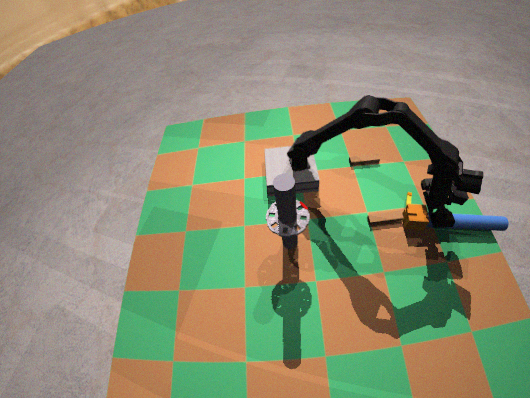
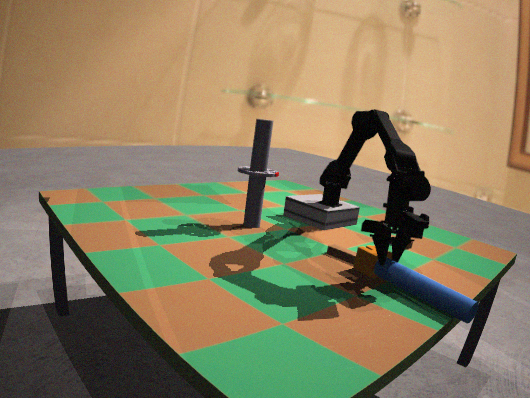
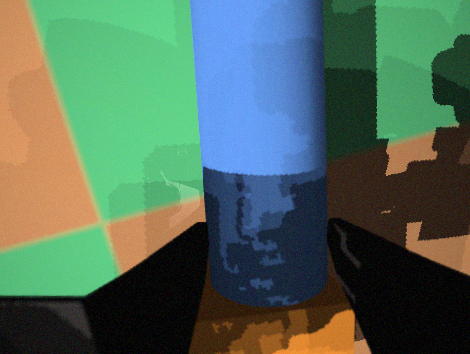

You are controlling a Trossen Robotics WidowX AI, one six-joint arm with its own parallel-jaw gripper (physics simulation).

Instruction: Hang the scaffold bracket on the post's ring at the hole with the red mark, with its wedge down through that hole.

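The scaffold bracket has an orange head (image 1: 416, 217) (image 2: 365, 261) (image 3: 305, 332), a long blue tube (image 1: 482, 222) (image 2: 430, 290) (image 3: 260, 100) and a yellow wedge (image 1: 409, 198), which sticks up beside the head. The bracket lies low along the table, its tube pointing away from the post. My gripper (image 1: 442, 219) (image 2: 391, 262) (image 3: 267, 230) is shut on the blue tube close to the head, one finger on each side. The dark post (image 1: 286, 202) (image 2: 255, 200) stands upright and carries a pale ring (image 1: 272, 225) (image 2: 243, 171) with holes. The red mark (image 1: 304, 205) (image 2: 277, 174) is on the ring's arm-base side.
A brown bar (image 1: 382, 220) (image 2: 340, 253) meets the orange head's far end from the tube. Another brown bar (image 1: 365, 162) lies farther back. The arm stands on a grey block (image 1: 276, 162) (image 2: 300, 204) behind the post. The tube reaches toward the table's right edge.
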